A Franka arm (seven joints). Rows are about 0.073 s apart.
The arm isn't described. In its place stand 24 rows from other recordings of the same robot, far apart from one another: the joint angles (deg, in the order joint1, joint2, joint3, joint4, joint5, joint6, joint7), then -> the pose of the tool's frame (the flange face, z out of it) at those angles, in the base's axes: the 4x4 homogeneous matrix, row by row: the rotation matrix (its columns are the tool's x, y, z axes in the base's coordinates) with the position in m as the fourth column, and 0 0 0 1 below.
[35.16 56.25 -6.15 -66.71 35.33 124.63 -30.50] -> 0.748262 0.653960 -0.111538 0.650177; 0.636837 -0.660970 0.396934 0.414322; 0.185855 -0.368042 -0.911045 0.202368; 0 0 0 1
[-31.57 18.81 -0.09 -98.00 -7.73 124.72 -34.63] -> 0.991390 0.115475 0.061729 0.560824; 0.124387 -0.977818 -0.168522 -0.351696; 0.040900 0.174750 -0.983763 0.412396; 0 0 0 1
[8.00 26.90 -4.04 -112.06 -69.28 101.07 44.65] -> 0.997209 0.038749 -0.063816 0.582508; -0.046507 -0.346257 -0.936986 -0.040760; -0.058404 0.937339 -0.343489 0.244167; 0 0 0 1
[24.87 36.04 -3.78 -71.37 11.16 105.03 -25.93] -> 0.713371 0.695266 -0.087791 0.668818; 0.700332 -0.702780 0.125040 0.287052; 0.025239 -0.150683 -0.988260 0.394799; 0 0 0 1
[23.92 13.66 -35.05 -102.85 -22.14 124.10 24.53] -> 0.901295 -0.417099 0.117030 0.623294; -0.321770 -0.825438 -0.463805 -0.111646; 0.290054 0.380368 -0.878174 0.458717; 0 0 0 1
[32.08 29.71 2.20 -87.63 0.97 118.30 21.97] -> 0.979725 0.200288 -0.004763 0.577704; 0.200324 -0.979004 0.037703 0.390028; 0.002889 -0.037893 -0.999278 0.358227; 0 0 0 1
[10.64 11.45 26.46 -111.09 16.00 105.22 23.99] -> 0.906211 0.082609 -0.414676 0.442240; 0.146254 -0.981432 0.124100 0.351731; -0.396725 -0.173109 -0.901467 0.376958; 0 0 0 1
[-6.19 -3.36 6.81 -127.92 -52.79 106.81 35.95] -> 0.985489 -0.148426 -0.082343 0.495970; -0.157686 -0.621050 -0.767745 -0.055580; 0.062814 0.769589 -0.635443 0.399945; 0 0 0 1
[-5.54 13.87 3.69 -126.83 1.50 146.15 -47.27] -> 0.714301 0.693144 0.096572 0.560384; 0.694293 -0.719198 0.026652 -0.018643; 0.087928 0.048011 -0.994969 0.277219; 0 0 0 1
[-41.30 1.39 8.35 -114.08 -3.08 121.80 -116.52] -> 0.089704 0.993489 0.070238 0.478059; 0.991953 -0.082794 -0.095782 -0.313277; -0.089343 0.078265 -0.992921 0.459803; 0 0 0 1
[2.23 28.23 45.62 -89.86 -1.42 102.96 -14.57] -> 0.486326 0.816519 -0.311101 0.489162; 0.872981 -0.469244 0.133096 0.429756; -0.037307 -0.336313 -0.941011 0.419351; 0 0 0 1
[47.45 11.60 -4.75 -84.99 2.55 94.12 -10.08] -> 0.606187 0.793755 -0.049898 0.448274; 0.794463 -0.607255 -0.008381 0.426151; -0.036953 -0.034561 -0.998719 0.553562; 0 0 0 1
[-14.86 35.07 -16.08 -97.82 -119.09 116.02 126.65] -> 0.282842 -0.941721 0.182104 0.589721; 0.205228 -0.126042 -0.970564 -0.379210; 0.936954 0.311889 0.157618 0.299611; 0 0 0 1
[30.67 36.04 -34.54 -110.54 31.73 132.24 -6.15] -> 0.955359 -0.285616 -0.075579 0.609721; -0.281672 -0.957711 0.058735 -0.019474; -0.089159 -0.034825 -0.995408 0.199124; 0 0 0 1
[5.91 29.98 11.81 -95.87 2.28 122.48 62.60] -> 0.668807 -0.738561 -0.084994 0.642907; -0.729503 -0.674000 0.116404 0.191595; -0.143258 -0.015849 -0.989559 0.302026; 0 0 0 1
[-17.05 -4.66 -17.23 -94.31 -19.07 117.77 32.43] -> 0.396203 -0.887397 0.235691 0.456101; -0.742962 -0.460683 -0.485571 -0.341795; 0.539473 0.017275 -0.841826 0.686962; 0 0 0 1
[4.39 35.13 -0.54 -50.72 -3.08 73.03 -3.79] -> 0.967477 0.129089 -0.217539 0.687145; 0.116031 -0.990646 -0.071820 0.041605; -0.224776 0.044243 -0.973406 0.530414; 0 0 0 1
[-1.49 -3.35 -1.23 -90.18 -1.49 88.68 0.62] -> 0.997737 -0.059640 0.031041 0.533400; -0.058834 -0.997923 -0.026244 -0.028561; 0.032542 0.024358 -0.999174 0.652812; 0 0 0 1
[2.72 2.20 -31.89 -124.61 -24.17 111.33 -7.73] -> 0.918721 -0.105866 -0.380452 0.433148; -0.210629 -0.946286 -0.245312 -0.272619; -0.334046 0.305508 -0.891672 0.363232; 0 0 0 1
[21.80 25.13 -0.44 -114.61 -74.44 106.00 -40.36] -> -0.098602 0.941930 0.321006 0.565552; 0.362010 0.334429 -0.870118 0.140017; -0.926945 0.030412 -0.373964 0.243901; 0 0 0 1
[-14.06 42.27 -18.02 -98.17 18.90 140.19 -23.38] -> 0.948028 -0.315517 0.041127 0.581949; -0.314847 -0.948887 -0.022030 -0.340412; 0.045976 0.007937 -0.998911 0.180595; 0 0 0 1
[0.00 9.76 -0.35 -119.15 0.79 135.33 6.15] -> 0.986319 -0.121042 0.111911 0.584900; -0.122697 -0.992412 0.007990 -0.003322; 0.110095 -0.021612 -0.993686 0.356960; 0 0 0 1
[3.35 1.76 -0.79 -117.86 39.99 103.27 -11.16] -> 0.975735 -0.096037 -0.196771 0.527842; 0.047108 -0.785554 0.616998 0.077640; -0.213829 -0.611296 -0.761968 0.417844; 0 0 0 1
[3.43 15.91 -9.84 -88.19 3.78 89.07 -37.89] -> 0.832110 0.494328 -0.251462 0.613284; 0.520709 -0.852419 0.047374 -0.050919; -0.190933 -0.170360 -0.966707 0.476711; 0 0 0 1
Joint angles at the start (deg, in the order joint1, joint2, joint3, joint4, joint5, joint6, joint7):
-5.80 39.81 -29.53 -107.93 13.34 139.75 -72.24
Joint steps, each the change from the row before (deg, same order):
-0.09 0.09 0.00 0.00 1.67 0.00 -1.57
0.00 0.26 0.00 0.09 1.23 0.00 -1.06
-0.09 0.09 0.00 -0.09 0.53 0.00 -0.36
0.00 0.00 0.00 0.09 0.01 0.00 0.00
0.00 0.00 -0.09 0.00 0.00 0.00 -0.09
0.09 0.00 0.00 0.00 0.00 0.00 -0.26
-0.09 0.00 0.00 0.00 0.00 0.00 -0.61
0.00 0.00 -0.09 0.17 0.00 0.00 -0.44
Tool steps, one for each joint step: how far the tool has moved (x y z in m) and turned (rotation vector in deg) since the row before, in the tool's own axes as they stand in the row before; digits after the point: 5 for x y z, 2 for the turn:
-0.00087 0.00020 0.00106 0.38 0.96 -0.22
0.00023 -0.00008 0.00195 0.29 0.60 -0.17
-0.00130 -0.00023 0.00163 0.23 0.22 0.14
0.00036 0.00044 -0.00060 -0.08 0.05 -0.01
-0.00083 0.00043 -0.00018 -0.04 -0.04 -0.02
0.00089 -0.00039 -0.00014 -0.01 0.00 -0.35
-0.00090 0.00039 0.00014 0.01 0.00 -0.52
-0.00017 0.00126 -0.00132 -0.18 0.04 -0.40

